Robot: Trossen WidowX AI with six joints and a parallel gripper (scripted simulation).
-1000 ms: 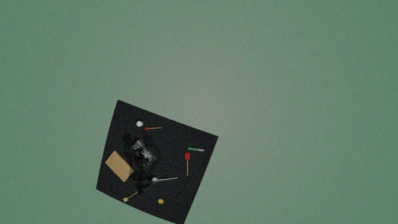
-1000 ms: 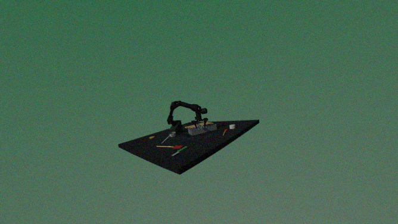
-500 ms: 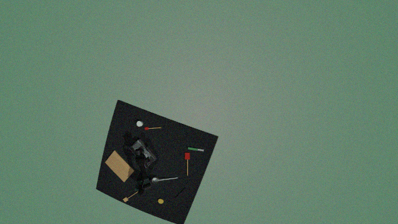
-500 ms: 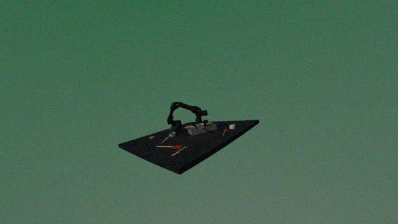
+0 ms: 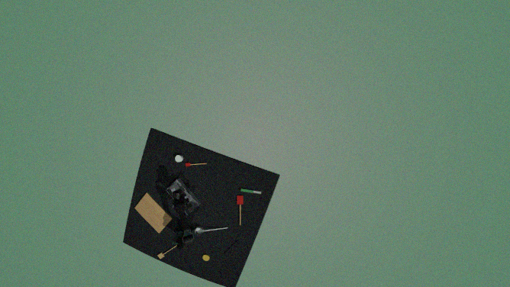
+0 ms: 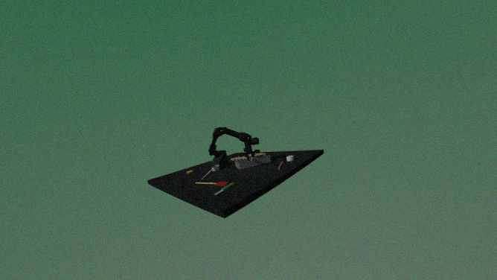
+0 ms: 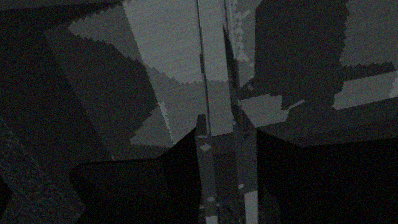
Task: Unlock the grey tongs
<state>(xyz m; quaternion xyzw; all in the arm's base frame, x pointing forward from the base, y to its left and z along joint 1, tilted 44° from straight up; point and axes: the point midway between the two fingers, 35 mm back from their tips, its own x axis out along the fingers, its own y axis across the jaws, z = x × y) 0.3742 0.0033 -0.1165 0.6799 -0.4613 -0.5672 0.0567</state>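
Right now the grey roasting tin is 2 cm behind my gripper tip and 4 cm to the left of it. Round my gripper tip: wooden board 34 cm behind, 29 cm to the left, 2 cm below; then red-tipped stick 30 cm ahead, 5 cm to the left, 2 cm below; then red spatula 9 cm ahead, 48 cm to the right, 2 cm below.
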